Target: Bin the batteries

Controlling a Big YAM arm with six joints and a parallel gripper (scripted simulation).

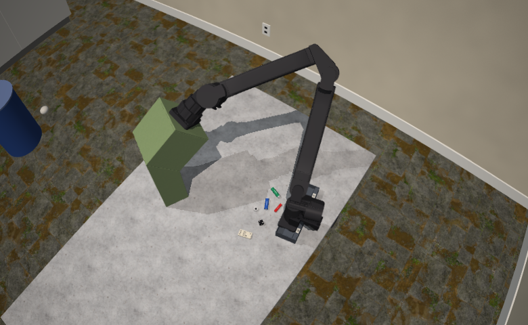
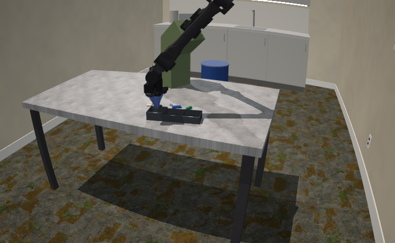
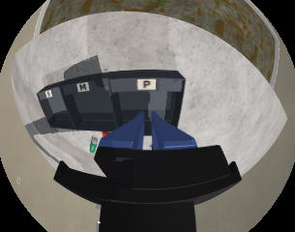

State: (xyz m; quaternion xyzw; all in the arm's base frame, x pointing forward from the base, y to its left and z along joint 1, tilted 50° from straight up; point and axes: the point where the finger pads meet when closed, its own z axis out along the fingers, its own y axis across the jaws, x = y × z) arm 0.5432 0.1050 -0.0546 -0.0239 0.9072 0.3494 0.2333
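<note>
Right now my hand is 8 cm to the right of the dark three-compartment bin, 3 cm above it and 2 cm past it. From my hand the other things lie so: black die: 10 cm behind, 4 cm to the right, 4 cm below; then red battery: 9 cm behind, 5 cm to the left, 5 cm below; then blue battery: 14 cm behind, 5 cm below, 4 cm to the left.
</note>
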